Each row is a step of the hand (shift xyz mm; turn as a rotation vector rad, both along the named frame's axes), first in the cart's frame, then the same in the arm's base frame.
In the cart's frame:
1: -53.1 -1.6 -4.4 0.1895 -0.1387 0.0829
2: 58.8 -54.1 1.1 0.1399 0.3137 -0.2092
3: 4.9 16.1 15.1 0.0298 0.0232 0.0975
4: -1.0 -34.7 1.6 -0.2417 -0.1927 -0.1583
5: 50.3 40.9 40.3 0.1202 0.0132 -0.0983
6: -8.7 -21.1 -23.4 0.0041 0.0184 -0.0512
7: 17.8 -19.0 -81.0 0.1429 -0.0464 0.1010
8: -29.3 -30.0 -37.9 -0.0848 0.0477 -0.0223
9: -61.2 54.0 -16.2 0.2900 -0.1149 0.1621
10: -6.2 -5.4 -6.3 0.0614 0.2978 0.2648
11: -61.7 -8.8 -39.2 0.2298 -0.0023 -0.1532
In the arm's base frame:
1: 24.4 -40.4 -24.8 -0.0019 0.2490 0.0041
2: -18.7 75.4 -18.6 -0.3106 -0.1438 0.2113
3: 6.6 -0.5 21.6 0.0604 0.0414 0.0746
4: 9.0 19.6 -27.2 0.0346 -0.1237 -0.3227
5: -1.3 27.7 71.1 -0.1468 0.0501 0.0147
6: -10.5 -2.2 -30.9 -0.0483 -0.0244 -0.0069
7: -72.5 -2.6 -44.5 0.0185 0.1673 0.0668
8: -9.9 -17.4 -52.9 0.0160 -0.0983 -0.0066
9: 7.5 -82.2 10.8 0.0064 0.3371 0.0996
10: -0.9 -3.7 -9.7 0.1261 -0.0364 0.3812
11: 1.6 -54.3 -49.7 -0.2463 0.1230 0.0220

